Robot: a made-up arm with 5 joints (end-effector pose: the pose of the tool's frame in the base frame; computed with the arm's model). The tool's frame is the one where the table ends. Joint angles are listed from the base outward.
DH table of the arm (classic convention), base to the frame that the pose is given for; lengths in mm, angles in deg. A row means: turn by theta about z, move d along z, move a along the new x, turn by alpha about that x. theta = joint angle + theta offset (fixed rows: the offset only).
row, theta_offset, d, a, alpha
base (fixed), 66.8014, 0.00, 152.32, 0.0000
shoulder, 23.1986, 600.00, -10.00, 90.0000
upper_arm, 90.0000, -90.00, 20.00, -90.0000
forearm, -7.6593, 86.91, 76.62, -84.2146
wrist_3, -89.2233, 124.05, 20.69, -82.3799
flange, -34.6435, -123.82, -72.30, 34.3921
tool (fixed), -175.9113, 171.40, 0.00, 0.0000
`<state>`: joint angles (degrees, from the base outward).
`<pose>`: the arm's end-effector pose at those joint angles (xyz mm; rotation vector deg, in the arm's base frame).
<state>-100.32 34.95 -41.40 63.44 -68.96</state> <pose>-8.3 240.2 639.0 -29.06 51.84 -53.52</pose>
Working (the frame after each row of the table, in the pose's form):
after base (fixed): 60.0 140.0 0.0 0.00 0.00 66.80
after shoulder: 50.2 141.8 600.0 89.73 -8.10 -8.10
after upper_arm: 55.0 232.4 616.4 -11.25 -124.55 -5.86
after forearm: -53.7 193.4 607.8 -7.08 -64.88 -101.48
after wrist_3: -118.2 272.4 681.3 -26.07 29.33 -142.61
after flange: -152.1 240.3 545.8 57.60 35.05 105.96

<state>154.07 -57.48 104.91 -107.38 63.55</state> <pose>293.5 321.0 570.2 -70.47 0.79 16.97</pose>
Working (the frame after each row of the table, in the pose's form):
after base (fixed): 60.0 140.0 0.0 0.00 0.00 66.80
after shoulder: 64.4 149.0 600.0 55.00 -87.91 -87.91
after upper_arm: 137.9 94.5 610.8 -32.76 -20.50 -112.31
after forearm: 230.3 110.6 678.8 -114.46 22.47 -8.50
after wrist_3: 244.5 220.6 619.6 -9.79 50.63 156.76
after flange: 318.9 161.8 512.1 2.36 -96.79 -136.58

